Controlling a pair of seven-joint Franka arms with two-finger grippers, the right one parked.
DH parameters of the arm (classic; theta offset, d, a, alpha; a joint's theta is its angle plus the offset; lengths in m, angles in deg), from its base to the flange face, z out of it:
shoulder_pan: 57.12 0.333 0 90
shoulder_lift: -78.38 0 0 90
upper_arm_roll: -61.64 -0.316 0.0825 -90
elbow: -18.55 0 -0.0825 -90
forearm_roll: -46.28 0.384 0 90
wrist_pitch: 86.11 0 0.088 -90
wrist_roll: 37.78 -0.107 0 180
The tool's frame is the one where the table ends.
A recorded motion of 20 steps. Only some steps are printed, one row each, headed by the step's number.
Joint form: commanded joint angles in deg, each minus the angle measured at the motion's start. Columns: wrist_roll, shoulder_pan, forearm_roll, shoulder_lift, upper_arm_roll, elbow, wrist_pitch.
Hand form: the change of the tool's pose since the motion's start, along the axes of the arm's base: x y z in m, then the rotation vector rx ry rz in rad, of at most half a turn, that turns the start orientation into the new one. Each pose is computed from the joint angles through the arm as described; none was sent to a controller.
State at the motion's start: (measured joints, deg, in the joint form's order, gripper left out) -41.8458 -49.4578 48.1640 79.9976 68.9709 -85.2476 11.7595
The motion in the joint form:
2: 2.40 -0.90 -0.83 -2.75 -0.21 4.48 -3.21
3: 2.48 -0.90 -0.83 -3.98 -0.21 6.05 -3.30
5: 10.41 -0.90 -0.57 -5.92 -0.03 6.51 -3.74
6: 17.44 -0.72 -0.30 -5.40 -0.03 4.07 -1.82
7: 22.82 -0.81 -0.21 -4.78 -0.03 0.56 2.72
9: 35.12 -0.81 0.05 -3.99 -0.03 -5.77 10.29
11: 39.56 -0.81 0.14 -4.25 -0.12 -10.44 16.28
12: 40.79 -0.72 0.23 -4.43 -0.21 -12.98 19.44
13: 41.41 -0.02 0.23 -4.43 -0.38 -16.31 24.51
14: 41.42 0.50 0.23 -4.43 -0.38 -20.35 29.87
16: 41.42 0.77 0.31 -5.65 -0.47 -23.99 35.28
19: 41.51 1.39 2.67 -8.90 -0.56 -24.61 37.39
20: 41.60 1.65 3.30 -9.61 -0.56 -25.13 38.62
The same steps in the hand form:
2: 0.0120 -0.0067 0.0061 -0.0163 0.0243 0.0339
3: 0.0191 -0.0061 0.0069 -0.0189 0.0198 0.0354
5: 0.0259 -0.0065 -0.0090 -0.0038 0.0495 0.1695
6: 0.0230 -0.0047 -0.0213 0.0144 0.0453 0.2928
7: 0.0221 -0.0061 -0.0378 0.0207 0.0136 0.3825
9: 0.0172 -0.0067 -0.0714 0.0336 -0.0287 0.5916
11: 0.0135 -0.0062 -0.1034 0.0322 -0.0487 0.6670
12: 0.0102 -0.0047 -0.1209 0.0310 -0.0567 0.6893
13: 0.0059 0.0032 -0.1399 0.0200 -0.0854 0.7132
14: -0.0024 0.0074 -0.1634 0.0106 -0.1068 0.7202
16: -0.0101 0.0101 -0.1943 0.0040 -0.1150 0.7233
19: -0.0101 0.0170 -0.2258 0.0339 -0.0930 0.7060
20: -0.0112 0.0192 -0.2342 0.0384 -0.0948 0.7029

